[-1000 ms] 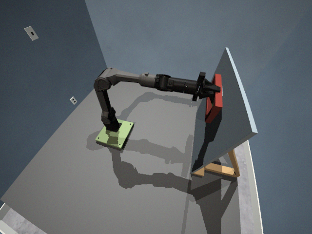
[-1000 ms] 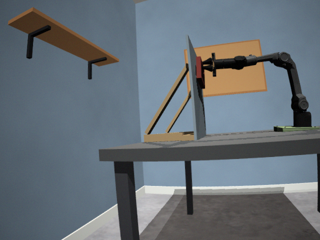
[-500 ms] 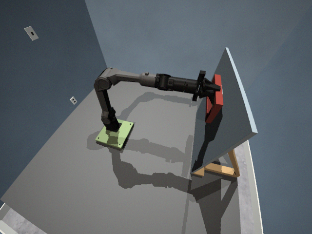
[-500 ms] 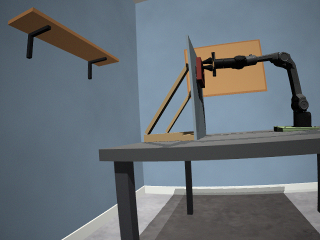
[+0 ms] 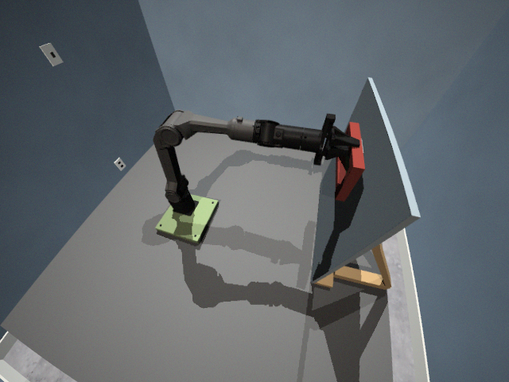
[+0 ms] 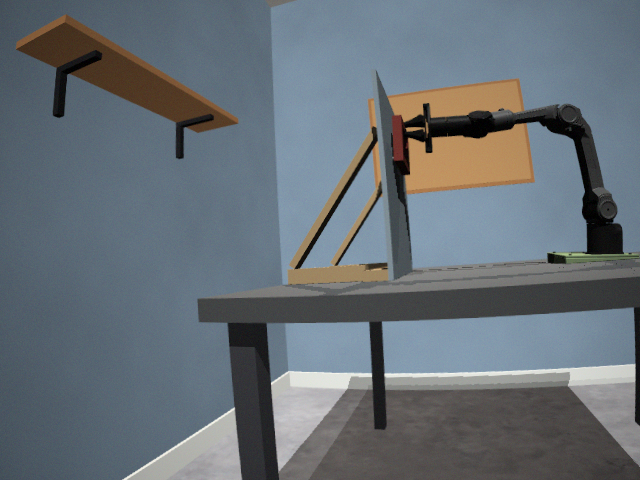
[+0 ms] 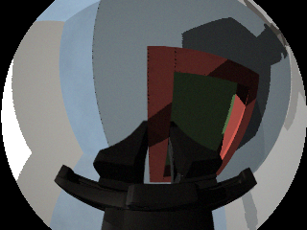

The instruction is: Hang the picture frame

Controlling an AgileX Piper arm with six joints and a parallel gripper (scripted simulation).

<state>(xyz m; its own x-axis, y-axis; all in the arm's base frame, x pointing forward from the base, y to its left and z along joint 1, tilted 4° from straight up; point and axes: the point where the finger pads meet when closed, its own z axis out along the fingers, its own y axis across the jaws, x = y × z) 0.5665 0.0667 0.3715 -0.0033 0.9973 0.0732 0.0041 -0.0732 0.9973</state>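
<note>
The red picture frame is 50 mm below my hand, 10 mm to the left of it and 10 mm ahead of it. From my hand the other things lie so: grey upright panel: 170 mm below, 30 mm ahead.
</note>
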